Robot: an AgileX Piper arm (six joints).
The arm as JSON. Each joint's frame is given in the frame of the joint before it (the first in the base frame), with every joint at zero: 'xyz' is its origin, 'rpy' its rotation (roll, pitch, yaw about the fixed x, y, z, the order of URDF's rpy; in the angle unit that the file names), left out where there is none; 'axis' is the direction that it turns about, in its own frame. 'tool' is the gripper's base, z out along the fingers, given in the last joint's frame.
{
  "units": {
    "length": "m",
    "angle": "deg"
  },
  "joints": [
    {
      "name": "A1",
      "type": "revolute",
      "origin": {
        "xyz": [
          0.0,
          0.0,
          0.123
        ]
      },
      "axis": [
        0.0,
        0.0,
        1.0
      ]
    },
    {
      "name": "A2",
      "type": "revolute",
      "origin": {
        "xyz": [
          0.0,
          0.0,
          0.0
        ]
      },
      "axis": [
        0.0,
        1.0,
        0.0
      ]
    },
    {
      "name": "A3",
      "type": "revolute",
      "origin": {
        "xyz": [
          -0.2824,
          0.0,
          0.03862
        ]
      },
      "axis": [
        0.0,
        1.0,
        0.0
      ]
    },
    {
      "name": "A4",
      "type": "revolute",
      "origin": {
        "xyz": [
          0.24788,
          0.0,
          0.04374
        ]
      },
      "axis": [
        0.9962,
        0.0,
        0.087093
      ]
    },
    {
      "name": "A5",
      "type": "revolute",
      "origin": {
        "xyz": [
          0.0,
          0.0,
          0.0
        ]
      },
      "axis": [
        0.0,
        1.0,
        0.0
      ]
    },
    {
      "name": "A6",
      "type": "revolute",
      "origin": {
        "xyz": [
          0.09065,
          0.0,
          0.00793
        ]
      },
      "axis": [
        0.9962,
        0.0,
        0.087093
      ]
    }
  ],
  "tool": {
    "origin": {
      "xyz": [
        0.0,
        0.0,
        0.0
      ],
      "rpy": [
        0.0,
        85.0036,
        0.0
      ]
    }
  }
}
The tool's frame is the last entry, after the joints.
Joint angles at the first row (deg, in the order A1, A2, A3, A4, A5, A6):
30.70 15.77 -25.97 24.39 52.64 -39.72
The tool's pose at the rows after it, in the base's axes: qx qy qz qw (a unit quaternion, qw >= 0); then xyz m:
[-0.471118 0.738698 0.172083 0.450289 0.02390 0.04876 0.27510]
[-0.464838 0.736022 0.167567 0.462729 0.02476 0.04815 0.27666]
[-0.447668 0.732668 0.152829 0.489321 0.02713 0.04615 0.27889]
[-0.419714 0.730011 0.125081 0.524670 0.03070 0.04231 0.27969]
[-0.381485 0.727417 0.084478 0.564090 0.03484 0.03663 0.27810]
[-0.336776 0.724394 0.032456 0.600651 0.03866 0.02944 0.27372]
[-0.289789 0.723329 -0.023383 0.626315 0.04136 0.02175 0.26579]
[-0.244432 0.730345 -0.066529 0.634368 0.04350 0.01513 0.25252]
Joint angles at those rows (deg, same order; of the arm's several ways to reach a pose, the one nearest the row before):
30.68 15.66 -25.97 24.36 52.41 -39.71
30.25 15.30 -25.95 24.24 51.23 -39.84
28.77 14.43 -25.69 23.67 48.59 -40.04
26.03 13.01 -24.82 22.51 44.81 -40.28
21.99 11.04 -23.18 20.92 40.09 -40.51
16.82 8.68 -20.86 19.00 35.01 -40.72
10.97 6.11 -17.99 16.98 30.50 -40.59
5.54 3.75 -14.56 15.02 27.43 -39.19

